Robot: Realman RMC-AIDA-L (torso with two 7-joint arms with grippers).
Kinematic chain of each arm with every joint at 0, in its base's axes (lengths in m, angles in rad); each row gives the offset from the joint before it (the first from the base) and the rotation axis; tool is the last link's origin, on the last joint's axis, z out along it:
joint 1: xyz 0 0 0.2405 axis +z
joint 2: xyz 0 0 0 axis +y
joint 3: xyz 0 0 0.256 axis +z
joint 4: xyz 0 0 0 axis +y
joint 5: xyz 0 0 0.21 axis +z
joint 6: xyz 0 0 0 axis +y
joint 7: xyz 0 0 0.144 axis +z
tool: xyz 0 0 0
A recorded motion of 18 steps. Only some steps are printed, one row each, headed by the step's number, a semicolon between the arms.
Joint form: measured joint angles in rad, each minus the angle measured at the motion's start. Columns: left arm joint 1, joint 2, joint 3, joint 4, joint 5, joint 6, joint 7; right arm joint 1, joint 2, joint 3, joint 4, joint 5, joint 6, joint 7.
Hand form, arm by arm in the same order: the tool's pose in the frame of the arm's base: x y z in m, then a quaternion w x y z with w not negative. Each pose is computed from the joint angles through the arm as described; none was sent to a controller.
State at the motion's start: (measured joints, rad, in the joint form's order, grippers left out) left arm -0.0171 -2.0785 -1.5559 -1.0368 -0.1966 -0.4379 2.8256; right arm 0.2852 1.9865 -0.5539 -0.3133 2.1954 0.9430 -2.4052
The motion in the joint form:
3: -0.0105 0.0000 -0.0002 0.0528 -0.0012 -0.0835 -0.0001; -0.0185 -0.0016 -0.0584 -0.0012 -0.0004 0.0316 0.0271
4: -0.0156 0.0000 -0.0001 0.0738 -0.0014 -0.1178 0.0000; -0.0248 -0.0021 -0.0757 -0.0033 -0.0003 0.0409 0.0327
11: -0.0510 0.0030 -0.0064 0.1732 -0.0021 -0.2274 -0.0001; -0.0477 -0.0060 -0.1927 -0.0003 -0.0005 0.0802 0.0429
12: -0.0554 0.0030 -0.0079 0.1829 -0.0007 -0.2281 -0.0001; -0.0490 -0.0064 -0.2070 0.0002 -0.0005 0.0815 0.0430
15: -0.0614 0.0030 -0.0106 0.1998 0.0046 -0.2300 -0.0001; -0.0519 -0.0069 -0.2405 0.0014 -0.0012 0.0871 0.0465
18: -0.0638 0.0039 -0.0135 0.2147 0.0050 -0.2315 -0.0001; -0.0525 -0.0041 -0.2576 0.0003 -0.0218 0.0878 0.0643
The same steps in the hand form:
3: -0.3302 0.3272 0.0626 0.64583 -0.59675 -0.35406 -0.31850; 0.4348 0.2939 0.1010 0.64392 -0.61746 0.36794 0.26216
4: -0.3306 0.3265 0.0625 0.64755 -0.59602 -0.34722 -0.32385; 0.4338 0.2925 0.0993 0.63891 -0.62328 0.36604 0.26330
11: -0.3358 0.3261 0.0603 0.65246 -0.59529 -0.32916 -0.33403; 0.4261 0.2877 0.0824 0.60227 -0.66642 0.35474 0.25945
12: -0.3371 0.3264 0.0592 0.65225 -0.59610 -0.33043 -0.33174; 0.4253 0.2875 0.0802 0.59784 -0.67155 0.35374 0.25785
15: -0.3396 0.3263 0.0573 0.65198 -0.59817 -0.33211 -0.32683; 0.4228 0.2869 0.0746 0.58629 -0.68339 0.35177 0.25593
18: -0.3433 0.3251 0.0564 0.65286 -0.59792 -0.33538 -0.32216; 0.4207 0.2865 0.0682 0.57288 -0.69329 0.35523 0.25489

